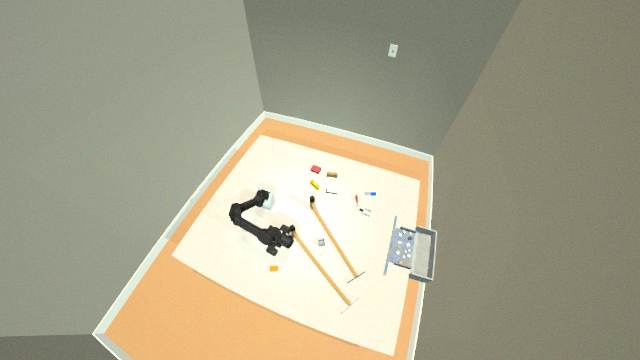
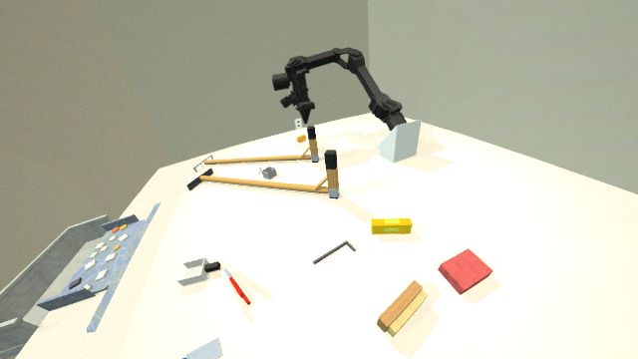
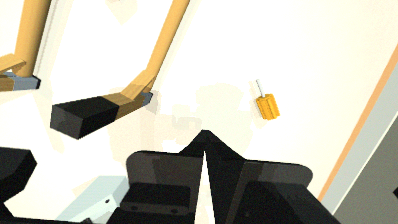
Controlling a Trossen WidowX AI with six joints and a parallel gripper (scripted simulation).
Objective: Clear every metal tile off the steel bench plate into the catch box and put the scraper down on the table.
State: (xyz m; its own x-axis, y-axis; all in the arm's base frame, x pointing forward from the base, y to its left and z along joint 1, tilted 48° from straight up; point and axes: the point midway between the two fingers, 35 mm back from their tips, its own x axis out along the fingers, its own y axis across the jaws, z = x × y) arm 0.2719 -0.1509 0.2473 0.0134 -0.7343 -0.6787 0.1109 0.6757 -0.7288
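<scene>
Now: gripper tip 270 mm short of the long scraper, 190 mm to the right of it and 60 mm above it. Also, from my gripper tip: orange piece (10 mm ahead, 130 mm to the right, 110 mm below); then small grey box (210 mm ahead, 140 mm to the left, 120 mm below); then yellow level (560 mm to the left, 100 mm below).
</scene>
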